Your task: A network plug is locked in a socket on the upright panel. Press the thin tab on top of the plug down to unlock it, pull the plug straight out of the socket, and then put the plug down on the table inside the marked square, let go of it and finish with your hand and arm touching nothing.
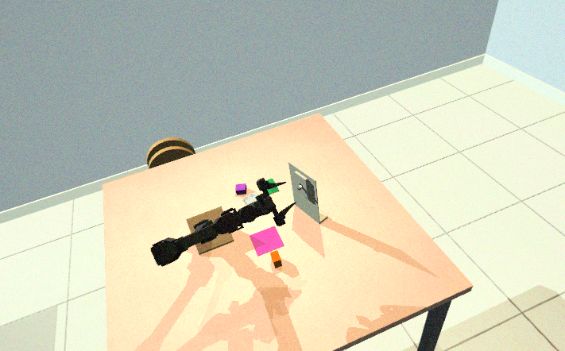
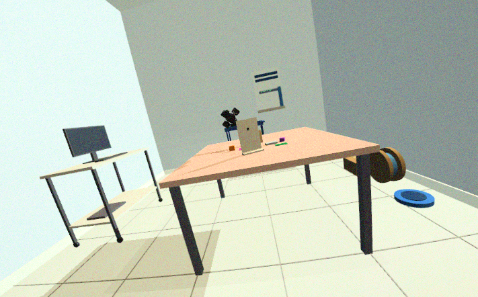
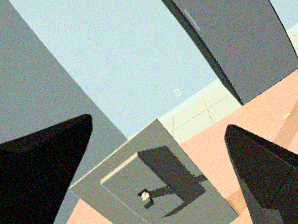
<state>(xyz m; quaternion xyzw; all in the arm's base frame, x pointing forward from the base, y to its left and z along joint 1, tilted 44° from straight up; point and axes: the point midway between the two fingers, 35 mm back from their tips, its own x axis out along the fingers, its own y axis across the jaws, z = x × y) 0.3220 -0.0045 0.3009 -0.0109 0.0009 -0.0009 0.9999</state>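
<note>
Right now the network plug is 110 mm to the left of my gripper tip, 110 mm below it and 90 mm ahead of it. From my gripper tip the other things lie so: orange cube (280 mm below, 130 mm behind, 50 mm to the right); upright panel (180 mm below, 120 mm to the left, 110 mm ahead); magenta marked square (300 mm below, 120 mm behind, 80 mm to the left).
</note>
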